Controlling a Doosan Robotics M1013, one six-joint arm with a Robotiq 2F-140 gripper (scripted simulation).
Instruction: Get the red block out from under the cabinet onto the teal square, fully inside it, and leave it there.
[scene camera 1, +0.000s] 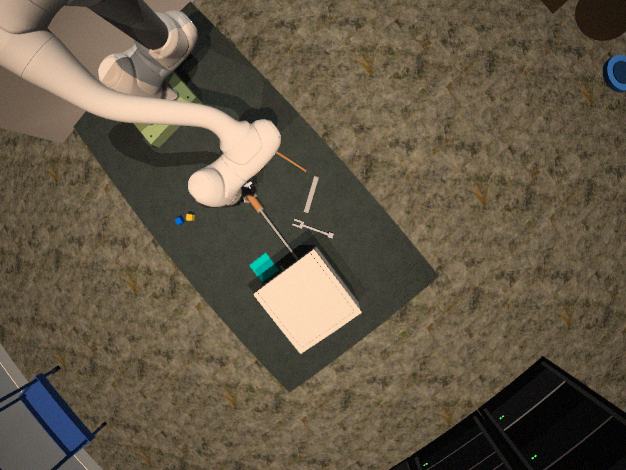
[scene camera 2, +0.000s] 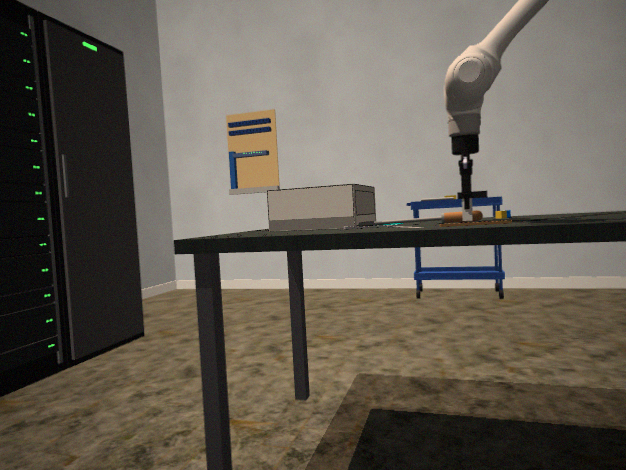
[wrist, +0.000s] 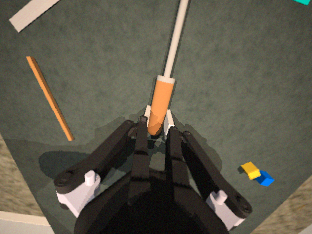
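My own gripper (scene camera 2: 467, 220) is there for me to see, and the wrist view shows me that gripper as well (wrist: 157, 113).
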